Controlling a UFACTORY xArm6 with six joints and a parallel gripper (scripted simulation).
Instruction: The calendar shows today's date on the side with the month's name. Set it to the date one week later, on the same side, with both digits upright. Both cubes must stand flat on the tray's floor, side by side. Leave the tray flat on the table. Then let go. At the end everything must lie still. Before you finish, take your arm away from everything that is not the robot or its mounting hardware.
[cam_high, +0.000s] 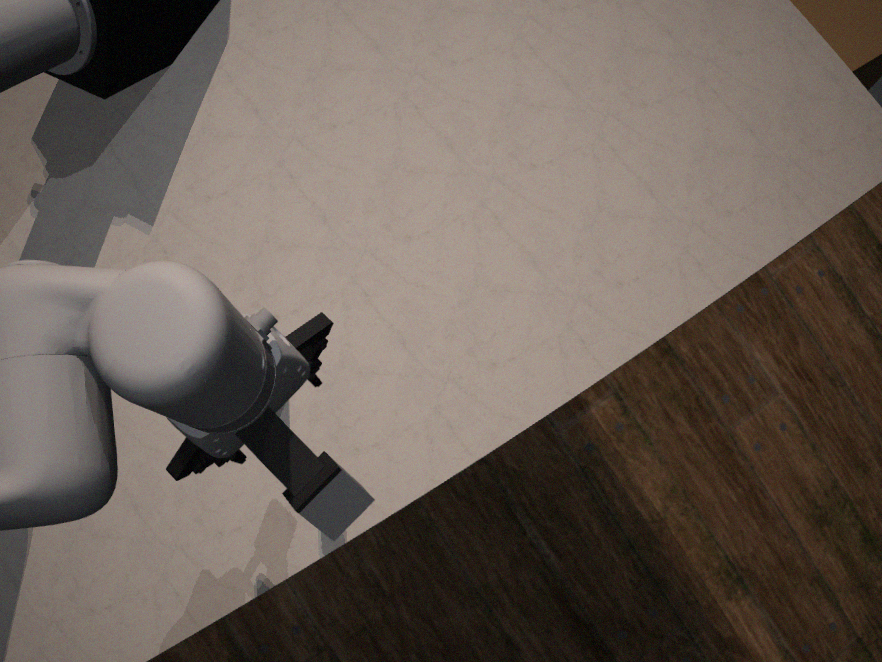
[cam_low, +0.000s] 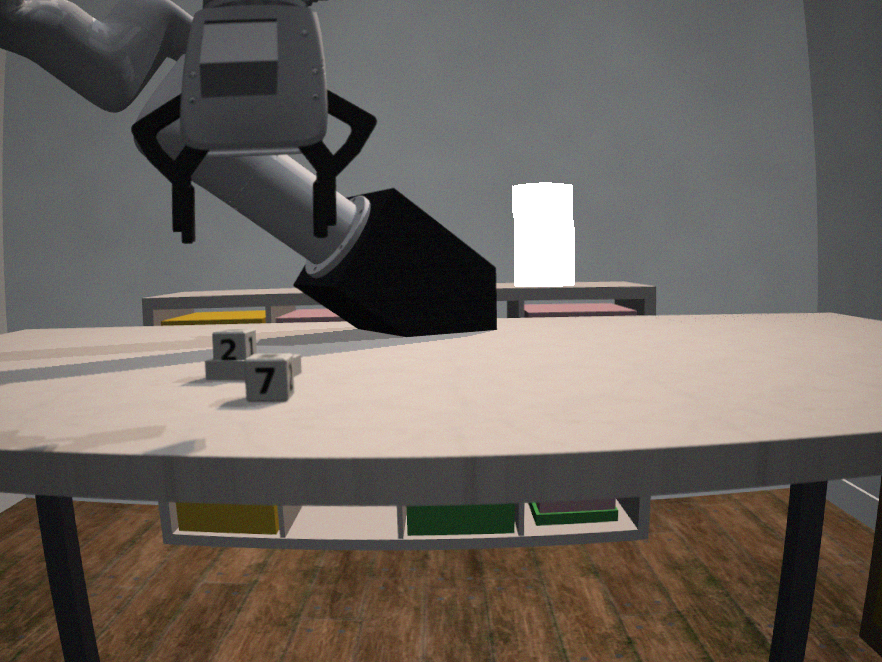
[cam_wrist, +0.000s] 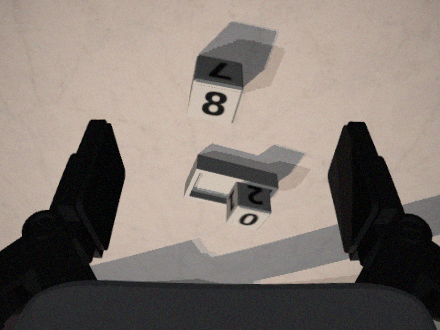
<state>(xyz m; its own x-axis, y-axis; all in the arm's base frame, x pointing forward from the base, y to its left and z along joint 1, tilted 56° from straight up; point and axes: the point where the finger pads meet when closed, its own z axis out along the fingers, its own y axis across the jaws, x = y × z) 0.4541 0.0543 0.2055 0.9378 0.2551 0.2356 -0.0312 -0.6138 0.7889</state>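
My hand is 5 cm past the white cube, 1 cm to the right of it and 11 cm above it. Round my hand: grey tray: 16 cm behind, 12 cm below.
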